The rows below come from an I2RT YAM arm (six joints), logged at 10 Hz.
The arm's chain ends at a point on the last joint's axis. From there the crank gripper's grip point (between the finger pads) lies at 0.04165 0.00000 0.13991 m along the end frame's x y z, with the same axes.
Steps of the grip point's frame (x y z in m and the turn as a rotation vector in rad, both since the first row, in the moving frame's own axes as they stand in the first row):
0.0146 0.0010 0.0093 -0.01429 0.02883 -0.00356
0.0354 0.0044 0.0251 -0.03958 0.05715 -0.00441
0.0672 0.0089 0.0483 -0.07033 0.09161 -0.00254
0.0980 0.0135 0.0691 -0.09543 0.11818 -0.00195
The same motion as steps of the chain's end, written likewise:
0.0106 -0.0008 0.0106 -0.01429 0.02883 -0.00356
0.0275 -0.0009 0.0278 -0.03958 0.05715 -0.00441
0.0546 -0.0007 0.0530 -0.07033 0.09161 -0.00254
0.0818 0.0005 0.0756 -0.09543 0.11818 -0.00195

